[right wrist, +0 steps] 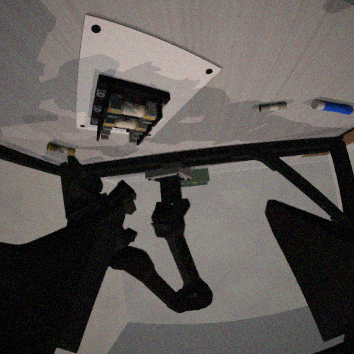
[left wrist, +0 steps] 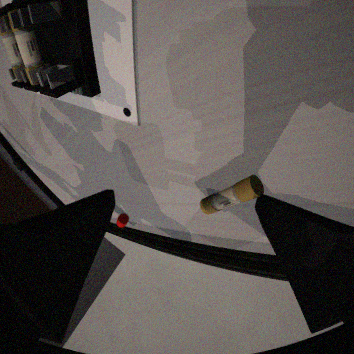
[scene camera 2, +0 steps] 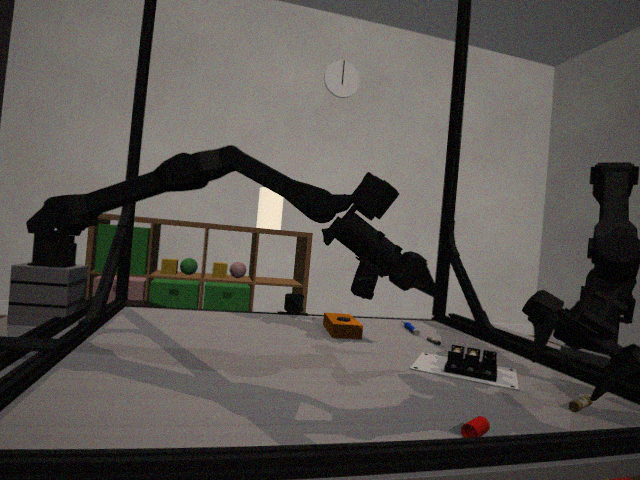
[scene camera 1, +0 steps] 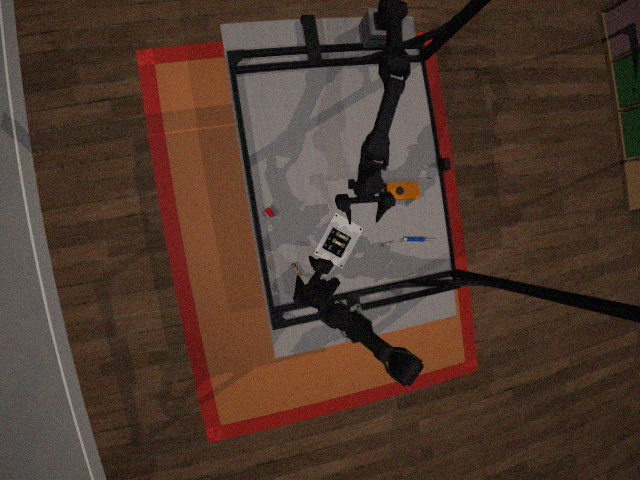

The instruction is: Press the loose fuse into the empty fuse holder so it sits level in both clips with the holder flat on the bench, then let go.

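Places are measured from the left arm's base along level axes (x ahead, y left, z up), in millimetres.
Pixels of known places: left gripper, fingertip midpoint: (right wrist: 66, 157) (left wrist: 187, 199) (scene camera 2: 562, 380) (scene camera 1: 303, 266); right gripper, fingertip midpoint: (right wrist: 196, 208) (scene camera 2: 427, 290) (scene camera 1: 363, 222); left arm's base, origin of the base link: (right wrist: 169, 178) (scene camera 2: 599, 349); right arm's base, origin of the base link: (scene camera 2: 52, 265) (scene camera 1: 383, 21).
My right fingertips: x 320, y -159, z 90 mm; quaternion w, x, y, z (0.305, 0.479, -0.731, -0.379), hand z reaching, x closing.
Note:
For each thing: its middle in the pictures, then the offset to it from my right fingertips.
- loose fuse, body centre: (left wrist: 228, 196) (scene camera 2: 580, 403) (right wrist: 61, 148) (scene camera 1: 296, 269) dx -63, dy +260, dz -123 mm
- red cap, body centre: (scene camera 2: 475, 428) (left wrist: 122, 220) (scene camera 1: 269, 212) dx +163, dy +260, dz -121 mm
- orange block, body centre: (scene camera 2: 341, 324) (scene camera 1: 401, 191) dx +31, dy -226, dz -113 mm
- blue-handled tool, body centre: (right wrist: 342, 108) (scene camera 2: 408, 326) (scene camera 1: 419, 239) dx -170, dy -222, dz -123 mm
- small grey cylinder, body centre: (right wrist: 272, 106) (scene camera 2: 433, 340) dx -127, dy -93, dz -125 mm
The loose fuse (scene camera 1: 295, 268) (scene camera 2: 580, 403) (left wrist: 232, 195) (right wrist: 61, 149), pale with brass ends, lies on the bench apart from the holder. The black fuse holder (scene camera 2: 471, 367) (left wrist: 62, 37) sits on a white board (scene camera 1: 348, 254) (scene camera 2: 429, 364) (left wrist: 117, 90) (right wrist: 125, 55) flat on the bench. Two fuses sit in it; an empty place shows beside them in the left wrist view. My left gripper (scene camera 1: 303, 269) (scene camera 2: 566, 377) (left wrist: 187, 199) is open, low beside the loose fuse, with one fingertip close to its end. My right gripper (scene camera 1: 363, 221) (right wrist: 196, 208) is open and empty, above the board's far side.
A red cap (scene camera 1: 269, 211) (scene camera 2: 475, 427) (left wrist: 122, 220) lies near the bench's edge. An orange block (scene camera 1: 403, 190) (scene camera 2: 342, 326) stands beside the right arm. A blue-handled tool (scene camera 1: 414, 239) (scene camera 2: 410, 328) (right wrist: 335, 106) and a small grey cylinder (scene camera 2: 433, 340) (right wrist: 272, 106) lie beyond the board. Black frame bars edge the bench.

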